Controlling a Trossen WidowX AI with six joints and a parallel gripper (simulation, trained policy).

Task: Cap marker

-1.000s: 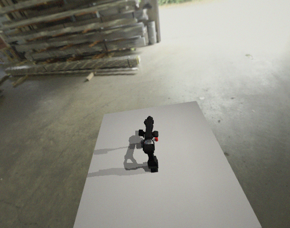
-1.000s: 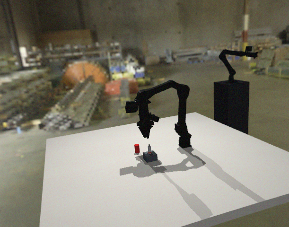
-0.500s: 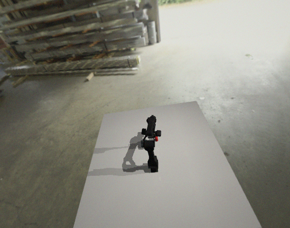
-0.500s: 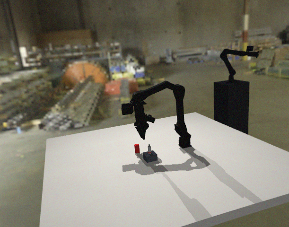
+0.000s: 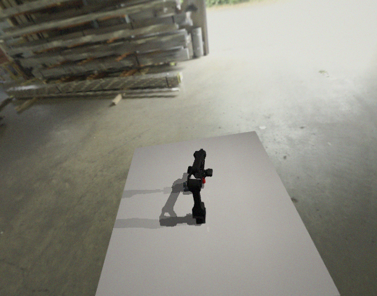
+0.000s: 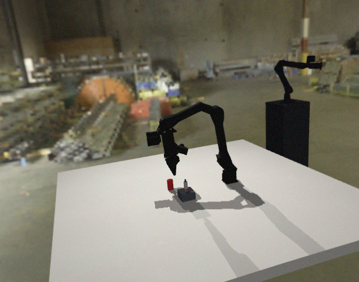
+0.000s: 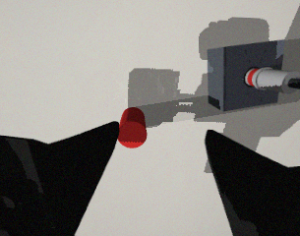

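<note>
Now: gripper tip 60 mm above the red cap, 30 mm to the left of it and 20 mm short of it. The rest, counted from my gripper tip: holder block 110 mm to the left, 70 mm below, 20 mm behind.
</note>
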